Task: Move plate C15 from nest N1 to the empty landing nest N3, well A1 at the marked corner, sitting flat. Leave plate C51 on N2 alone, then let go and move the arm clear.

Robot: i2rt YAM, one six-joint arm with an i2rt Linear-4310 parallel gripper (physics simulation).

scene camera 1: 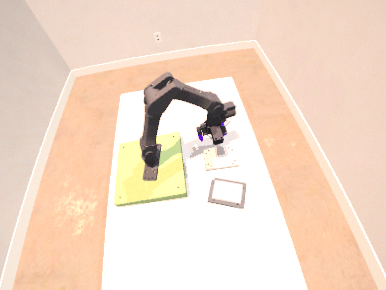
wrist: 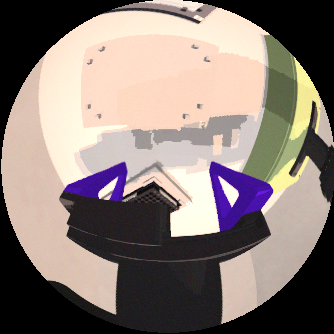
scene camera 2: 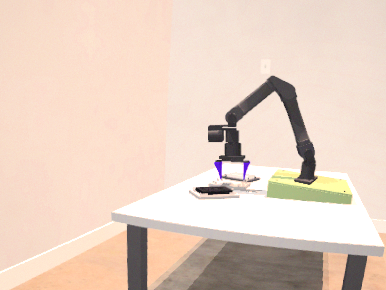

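Observation:
My gripper (scene camera 1: 212, 131) (scene camera 2: 233, 179) (wrist: 167, 165) is open and empty, its purple fingers pointing down, above the black plate (scene camera 2: 213, 190) (wrist: 152, 194). That plate sits on a pale nest (scene camera 2: 227, 195) (wrist: 172, 189), turned at an angle to the fingers in the wrist view; the arm hides it in scene camera 1. The empty pale nest (scene camera 1: 215, 161) (scene camera 2: 240, 185) (wrist: 150, 80) with small corner pins lies in the middle. A white plate (scene camera 1: 227, 192) sits on the dark nest (scene camera 1: 244, 194) (wrist: 197, 19) beyond it. Plate labels and the A1 mark are not readable.
The arm stands on a thick yellow-green base block (scene camera 1: 130, 185) (scene camera 2: 305, 193) (wrist: 270, 120) beside the nests. All stand on a white table (scene camera 1: 200, 250) (scene camera 2: 240, 220). The arm's shadow falls across part of the empty nest and the table.

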